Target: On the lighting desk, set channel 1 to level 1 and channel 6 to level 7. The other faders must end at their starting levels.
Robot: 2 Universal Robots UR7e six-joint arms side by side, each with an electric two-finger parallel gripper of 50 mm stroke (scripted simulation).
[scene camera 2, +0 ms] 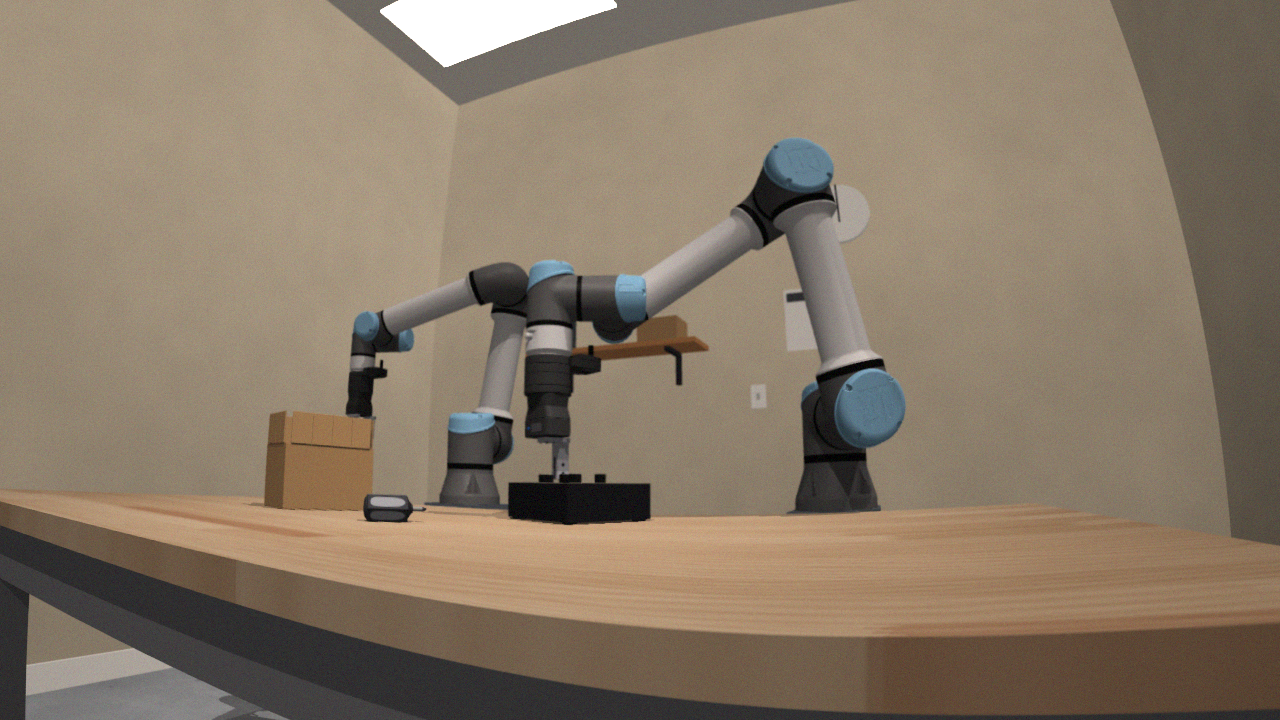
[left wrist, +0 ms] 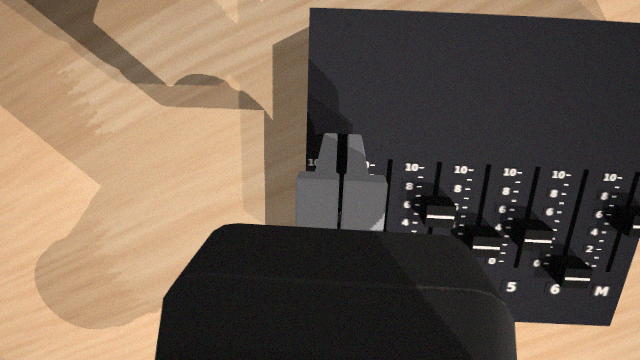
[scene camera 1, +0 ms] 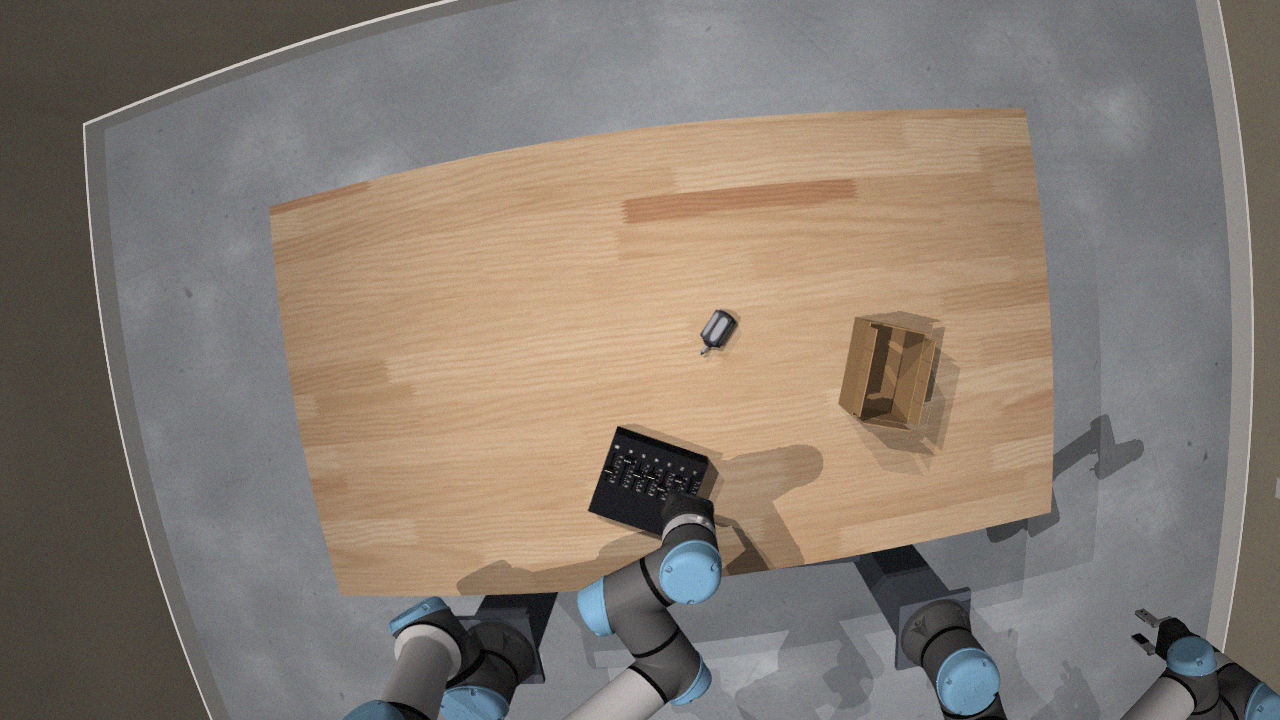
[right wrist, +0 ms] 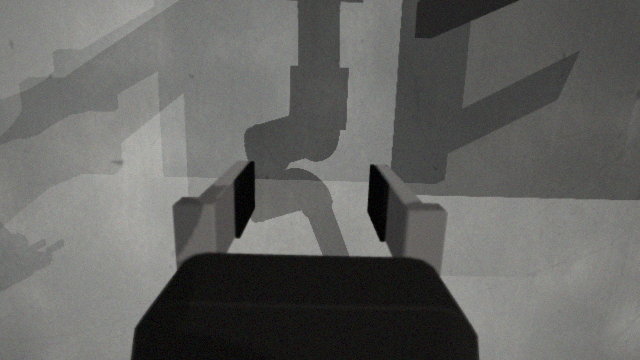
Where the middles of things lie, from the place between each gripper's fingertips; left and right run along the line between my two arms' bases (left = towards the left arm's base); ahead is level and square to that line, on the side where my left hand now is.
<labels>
Right now my left hand is 9 cm short of the channel 6 fader (left wrist: 567,271), 8 cm to the right of it and 1 cm above it. Also, from my left hand: channel 4 fader (left wrist: 484,241) (6 cm ahead, 5 cm to the left, 1 cm below).
Now: right hand (scene camera 1: 1137,623) 970 mm to the right of the channel 4 fader, 360 mm short of it and 120 mm above it. Also, from my right hand: channel 6 fader: 1000 mm to the left, 390 mm ahead, 120 mm below.
</labels>
